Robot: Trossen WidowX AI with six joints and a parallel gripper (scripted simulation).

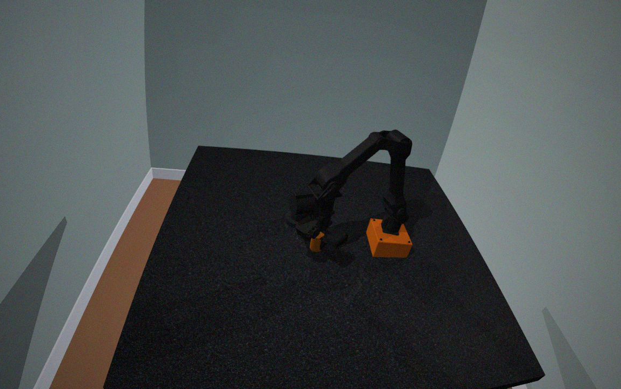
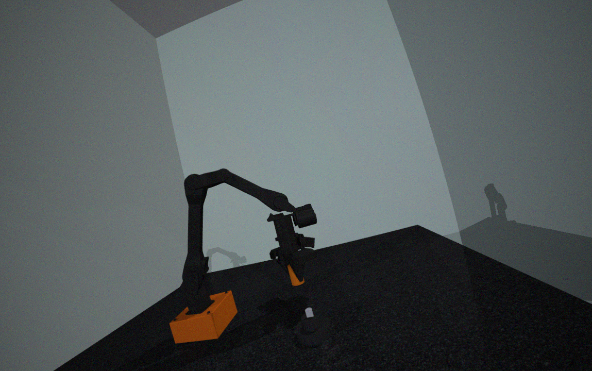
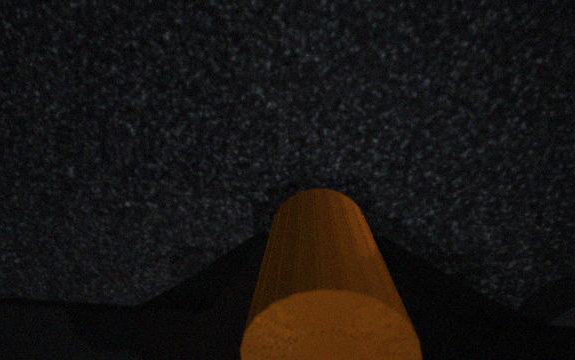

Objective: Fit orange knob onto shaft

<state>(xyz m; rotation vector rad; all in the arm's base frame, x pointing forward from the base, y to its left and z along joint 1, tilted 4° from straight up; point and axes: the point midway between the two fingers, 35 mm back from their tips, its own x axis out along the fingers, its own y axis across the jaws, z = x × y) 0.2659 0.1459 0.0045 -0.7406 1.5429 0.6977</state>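
My gripper tip is 80 mm short of the dark round pedestal, 180 mm to the left of it and 30 mm above it. Also, from my gripper tip: orange knob 30 mm above.
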